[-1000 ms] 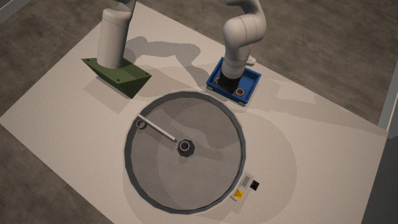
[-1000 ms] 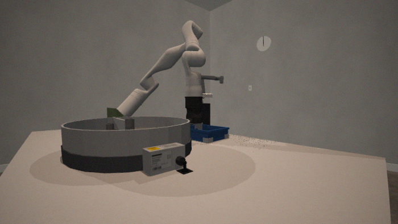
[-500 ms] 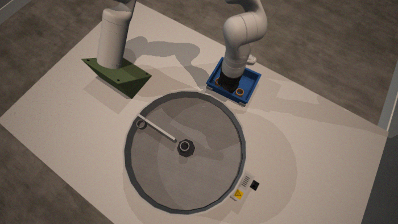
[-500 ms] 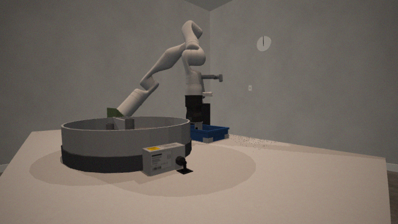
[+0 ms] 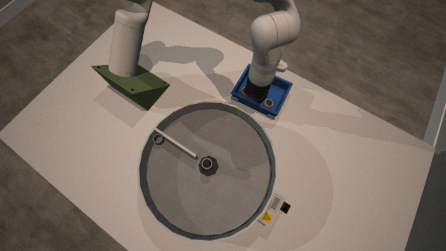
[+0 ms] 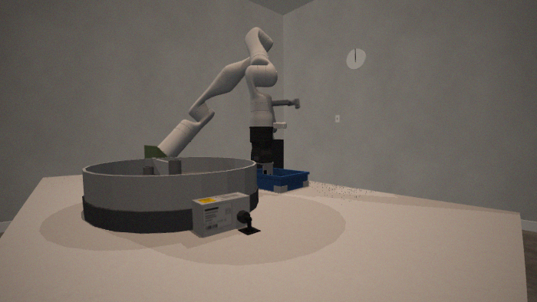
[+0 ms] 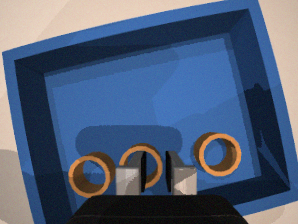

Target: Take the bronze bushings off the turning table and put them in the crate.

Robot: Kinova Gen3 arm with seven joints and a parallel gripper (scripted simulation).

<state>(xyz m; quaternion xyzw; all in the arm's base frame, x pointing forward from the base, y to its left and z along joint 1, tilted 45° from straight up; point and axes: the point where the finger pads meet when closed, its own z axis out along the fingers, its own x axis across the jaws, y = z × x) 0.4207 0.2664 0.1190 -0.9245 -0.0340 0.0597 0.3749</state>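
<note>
The blue crate lies 3 cm to the left of my hand and 2 cm below it. The rest, counted from my hand: round turning table (4 cm ahead, 31 cm to the right, 1 cm above).
</note>
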